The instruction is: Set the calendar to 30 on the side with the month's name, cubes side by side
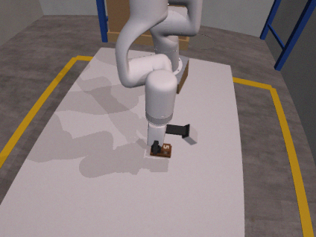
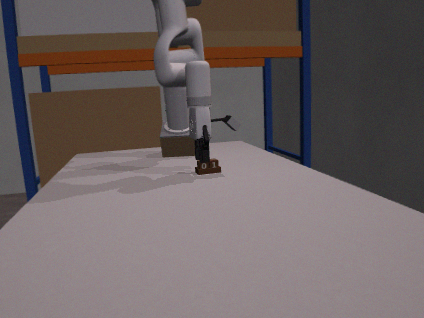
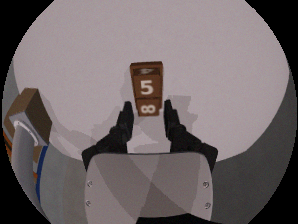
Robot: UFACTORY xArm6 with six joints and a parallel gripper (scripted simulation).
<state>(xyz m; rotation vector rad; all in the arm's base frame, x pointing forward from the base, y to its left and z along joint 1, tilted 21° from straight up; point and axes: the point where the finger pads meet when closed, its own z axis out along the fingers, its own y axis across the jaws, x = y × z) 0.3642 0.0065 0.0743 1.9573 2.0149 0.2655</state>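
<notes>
The brown calendar tray is 5 cm below my hand and 2 cm to the left of it. The rest, counted from my hand: brown digit cube: 3 cm to the left, 3 cm below.
</notes>
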